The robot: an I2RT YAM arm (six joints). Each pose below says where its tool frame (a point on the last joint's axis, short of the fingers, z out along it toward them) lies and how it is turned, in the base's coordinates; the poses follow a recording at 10 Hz.
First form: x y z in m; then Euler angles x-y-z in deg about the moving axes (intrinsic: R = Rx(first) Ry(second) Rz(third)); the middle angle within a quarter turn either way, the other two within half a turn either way.
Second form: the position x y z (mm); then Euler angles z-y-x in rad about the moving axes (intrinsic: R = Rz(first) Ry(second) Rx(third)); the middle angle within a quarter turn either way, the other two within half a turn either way. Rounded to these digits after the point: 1 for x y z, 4 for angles.
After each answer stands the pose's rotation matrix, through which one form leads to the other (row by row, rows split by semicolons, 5 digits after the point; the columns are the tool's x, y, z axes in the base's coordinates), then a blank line. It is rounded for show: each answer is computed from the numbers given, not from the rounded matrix.
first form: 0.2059 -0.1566 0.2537 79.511 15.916 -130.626
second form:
205.9 -156.6 253.7 -2.6771 0.7949 -1.3181
-0.62616 0.72988 0.27423; -0.31374 0.08612 -0.94560; -0.71379 -0.67813 0.17507

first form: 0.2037 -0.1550 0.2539 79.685 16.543 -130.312
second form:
203.7 -155.0 253.9 -2.6681 0.7998 -1.3219
-0.62017 0.73097 0.28473; -0.31777 0.09777 -0.94311; -0.71722 -0.67537 0.17165

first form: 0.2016 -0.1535 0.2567 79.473 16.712 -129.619
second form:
201.6 -153.5 256.7 -2.6577 0.8093 -1.3144
-0.61075 0.73777 0.28756; -0.32102 0.10128 -0.94164; -0.72383 -0.66742 0.17498

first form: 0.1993 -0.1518 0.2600 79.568 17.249 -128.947
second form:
199.3 -151.8 260.0 -2.6465 0.8200 -1.3145
-0.60033 0.74275 0.29652; -0.32414 0.11298 -0.93924; -0.73112 -0.65997 0.17292

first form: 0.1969 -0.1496 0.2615 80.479 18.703 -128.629
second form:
196.9 -149.6 261.5 -2.6369 0.8291 -1.3367
-0.59131 0.73995 0.32066; -0.32664 0.14379 -0.93415; -0.73733 -0.65711 0.15667

